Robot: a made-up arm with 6 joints.
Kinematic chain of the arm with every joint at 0, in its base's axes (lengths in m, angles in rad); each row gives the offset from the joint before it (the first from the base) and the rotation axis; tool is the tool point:
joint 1: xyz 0 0 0.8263 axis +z
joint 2: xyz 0.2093 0 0 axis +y
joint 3: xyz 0 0 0.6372 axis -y
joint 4: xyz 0 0 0.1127 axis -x
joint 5: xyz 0.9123 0 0 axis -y
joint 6: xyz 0.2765 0 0 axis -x
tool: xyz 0 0 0
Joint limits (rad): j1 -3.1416..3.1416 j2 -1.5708..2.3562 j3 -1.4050..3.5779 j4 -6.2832..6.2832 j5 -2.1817..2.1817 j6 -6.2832..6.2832
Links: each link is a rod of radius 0.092 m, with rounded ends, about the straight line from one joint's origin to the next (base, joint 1, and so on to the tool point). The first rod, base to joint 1, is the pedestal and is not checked.
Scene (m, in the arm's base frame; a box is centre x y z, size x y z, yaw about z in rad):
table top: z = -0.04
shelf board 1: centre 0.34 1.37 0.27 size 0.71 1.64 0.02 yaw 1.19
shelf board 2: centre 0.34 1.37 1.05 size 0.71 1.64 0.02 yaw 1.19
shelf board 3: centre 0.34 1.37 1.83 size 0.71 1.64 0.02 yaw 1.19
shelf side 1: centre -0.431 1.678 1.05 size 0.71 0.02 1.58 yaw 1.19
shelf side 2: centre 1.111 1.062 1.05 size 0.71 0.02 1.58 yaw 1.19
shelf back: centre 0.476 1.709 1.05 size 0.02 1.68 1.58 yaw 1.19
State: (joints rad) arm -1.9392 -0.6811 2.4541 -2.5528 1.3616 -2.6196
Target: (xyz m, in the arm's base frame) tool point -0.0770 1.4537 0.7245
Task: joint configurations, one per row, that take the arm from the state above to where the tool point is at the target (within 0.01 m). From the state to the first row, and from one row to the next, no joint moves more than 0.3 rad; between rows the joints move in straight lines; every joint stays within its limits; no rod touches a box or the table.
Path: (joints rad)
1: -1.9422 -0.4664 2.7324 -2.5221 1.6206 -2.6196
2: -1.9451 -0.2517 3.0108 -2.4914 1.8796 -2.6196
3: -1.7084 -0.4882 3.0908 -2.4215 1.6888 -2.6196
4: -1.4716 -0.7247 3.1708 -2.3516 1.4980 -2.6196
5: -1.5044 -0.8606 2.9278 -2.3937 1.3422 -2.6196
6: -1.5372 -0.9965 2.6847 -2.4358 1.1865 -2.6196
7: -1.5700 -1.1324 2.4417 -2.4779 1.0307 -2.6196
8: -1.6029 -1.2683 2.1986 -2.5201 0.8749 -2.6196

